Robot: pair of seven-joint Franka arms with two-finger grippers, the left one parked.
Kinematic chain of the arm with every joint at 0, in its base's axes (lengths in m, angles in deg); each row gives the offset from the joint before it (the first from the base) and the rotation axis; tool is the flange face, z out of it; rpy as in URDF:
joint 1: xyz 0 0 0.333 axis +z
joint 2: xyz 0 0 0 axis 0.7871 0.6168 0
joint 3: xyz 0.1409 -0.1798 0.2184 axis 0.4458 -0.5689 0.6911
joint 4: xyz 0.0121 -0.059 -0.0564 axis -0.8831 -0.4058 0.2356
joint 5: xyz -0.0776 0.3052 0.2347 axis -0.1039 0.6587 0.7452
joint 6: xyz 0 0 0 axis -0.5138 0.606 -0.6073
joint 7: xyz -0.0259 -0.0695 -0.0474 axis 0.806 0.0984 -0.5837
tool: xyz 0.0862 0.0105 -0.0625 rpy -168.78 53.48 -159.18
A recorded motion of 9 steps. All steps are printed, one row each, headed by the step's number.
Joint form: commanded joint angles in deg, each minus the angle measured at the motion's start. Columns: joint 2, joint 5, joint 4, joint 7, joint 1, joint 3, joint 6.
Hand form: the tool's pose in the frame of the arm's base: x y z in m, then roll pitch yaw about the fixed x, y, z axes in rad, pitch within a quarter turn. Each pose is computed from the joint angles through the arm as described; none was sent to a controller.
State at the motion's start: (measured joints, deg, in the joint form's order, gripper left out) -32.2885 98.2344 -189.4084 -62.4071 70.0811 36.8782 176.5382
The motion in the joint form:
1: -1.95 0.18 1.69 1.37 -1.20 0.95 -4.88
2: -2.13 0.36 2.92 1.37 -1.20 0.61 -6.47
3: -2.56 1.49 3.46 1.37 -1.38 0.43 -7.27
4: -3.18 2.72 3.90 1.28 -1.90 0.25 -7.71
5: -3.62 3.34 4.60 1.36 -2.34 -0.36 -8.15
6: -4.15 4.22 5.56 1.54 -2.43 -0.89 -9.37
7: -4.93 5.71 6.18 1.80 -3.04 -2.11 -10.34
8: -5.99 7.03 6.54 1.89 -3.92 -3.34 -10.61
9: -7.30 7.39 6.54 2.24 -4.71 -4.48 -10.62
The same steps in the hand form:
1: 0.4875 0.3573 0.4290 -2.8578 0.0145 0.9080
2: 0.4898 0.3554 0.4385 -2.8540 0.0163 0.9067
3: 0.4906 0.3537 0.4464 -2.8389 0.0092 0.8962
4: 0.4932 0.3491 0.4559 -2.8257 -0.0056 0.8793
5: 0.4991 0.3414 0.4654 -2.8225 -0.0180 0.8576
6: 0.5010 0.3374 0.4770 -2.8120 -0.0248 0.8443
7: 0.5080 0.3234 0.4887 -2.7953 -0.0348 0.8047
8: 0.5160 0.3063 0.5021 -2.7860 -0.0561 0.7610
9: 0.5218 0.2889 0.5150 -2.7929 -0.0742 0.7206

